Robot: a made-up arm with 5 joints.
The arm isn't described. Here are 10 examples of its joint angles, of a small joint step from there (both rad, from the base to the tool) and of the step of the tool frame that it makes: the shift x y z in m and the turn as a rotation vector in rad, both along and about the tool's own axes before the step.
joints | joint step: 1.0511 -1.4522 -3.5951 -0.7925 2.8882 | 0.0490 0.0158 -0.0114 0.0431 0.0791
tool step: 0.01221 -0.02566 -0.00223 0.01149 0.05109 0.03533
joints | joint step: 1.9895 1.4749 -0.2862 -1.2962 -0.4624 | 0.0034 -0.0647 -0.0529 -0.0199 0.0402
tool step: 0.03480 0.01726 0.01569 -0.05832 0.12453 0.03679
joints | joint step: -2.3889 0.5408 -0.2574 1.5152 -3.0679 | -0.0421 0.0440 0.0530 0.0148 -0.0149
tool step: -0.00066 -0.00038 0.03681 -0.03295 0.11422 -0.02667
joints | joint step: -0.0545 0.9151 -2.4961 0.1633 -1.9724 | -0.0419 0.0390 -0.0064 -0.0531 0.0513
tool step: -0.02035 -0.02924 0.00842 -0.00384 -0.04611 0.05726
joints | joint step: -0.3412 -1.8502 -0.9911 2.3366 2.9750 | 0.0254 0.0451 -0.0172 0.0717 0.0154
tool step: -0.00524 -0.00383 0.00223 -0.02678 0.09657 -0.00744
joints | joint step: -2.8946 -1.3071 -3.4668 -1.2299 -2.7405 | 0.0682 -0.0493 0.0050 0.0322 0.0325
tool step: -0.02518 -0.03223 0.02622 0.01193 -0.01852 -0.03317
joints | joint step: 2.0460 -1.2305 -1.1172 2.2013 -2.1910 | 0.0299 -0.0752 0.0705 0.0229 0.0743
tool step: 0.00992 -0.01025 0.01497 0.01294 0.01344 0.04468
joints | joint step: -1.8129 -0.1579 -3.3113 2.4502 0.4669 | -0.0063 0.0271 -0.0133 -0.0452 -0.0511
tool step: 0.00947 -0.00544 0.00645 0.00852 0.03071 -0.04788
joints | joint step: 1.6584 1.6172 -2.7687 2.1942 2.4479 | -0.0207 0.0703 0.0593 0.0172 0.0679
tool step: -0.02091 -0.03290 0.05900 -0.10471 0.10461 0.07687
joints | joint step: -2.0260 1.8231 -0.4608 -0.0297 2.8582 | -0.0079 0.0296 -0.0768 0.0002 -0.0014
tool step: -0.02778 -0.00641 -0.00258 0.00585 -0.04725 0.00064
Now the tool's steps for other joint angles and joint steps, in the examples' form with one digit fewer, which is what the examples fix.
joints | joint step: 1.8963 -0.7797 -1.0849 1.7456 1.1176 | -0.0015 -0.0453 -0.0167 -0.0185 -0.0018
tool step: -0.0058 0.0129 -0.0233 0.0722 0.0355 -0.0003
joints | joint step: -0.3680 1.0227 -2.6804 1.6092 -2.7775 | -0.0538 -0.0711 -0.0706 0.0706 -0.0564
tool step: 0.0062 -0.0409 -0.0766 -0.0192 -0.0686 -0.0028
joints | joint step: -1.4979 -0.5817 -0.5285 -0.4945 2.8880 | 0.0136 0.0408 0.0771 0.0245 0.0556
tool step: 0.0517 0.0189 0.0020 -0.0451 0.1358 0.0550
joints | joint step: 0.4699 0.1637 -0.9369 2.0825 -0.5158 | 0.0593 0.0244 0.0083 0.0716 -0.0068
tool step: 0.0134 -0.0168 0.0120 0.0014 -0.1193 -0.0191
